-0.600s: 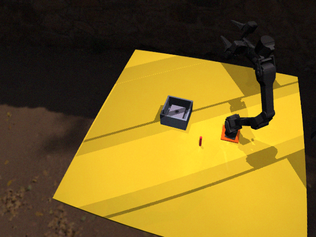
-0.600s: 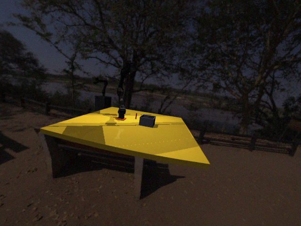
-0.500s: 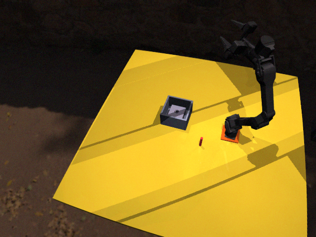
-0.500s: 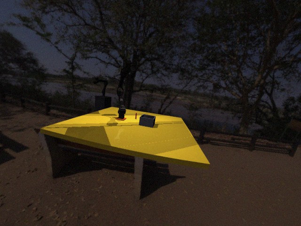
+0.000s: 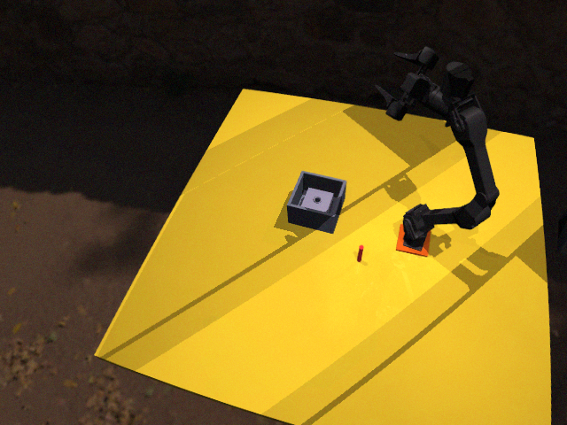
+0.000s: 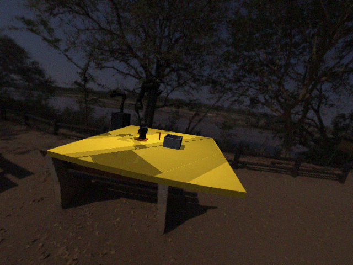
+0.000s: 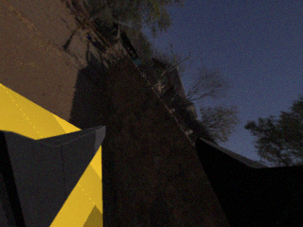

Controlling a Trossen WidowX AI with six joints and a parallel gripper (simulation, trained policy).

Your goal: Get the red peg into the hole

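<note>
The red peg lies 5 cm behind my gripper tip, 22 cm to the left of it and 52 cm below it. Round my gripper tip: plate: 15 cm ahead, 8 cm to the left, 51 cm below; then grey box: 15 cm ahead, 8 cm to the left, 53 cm below.
</note>
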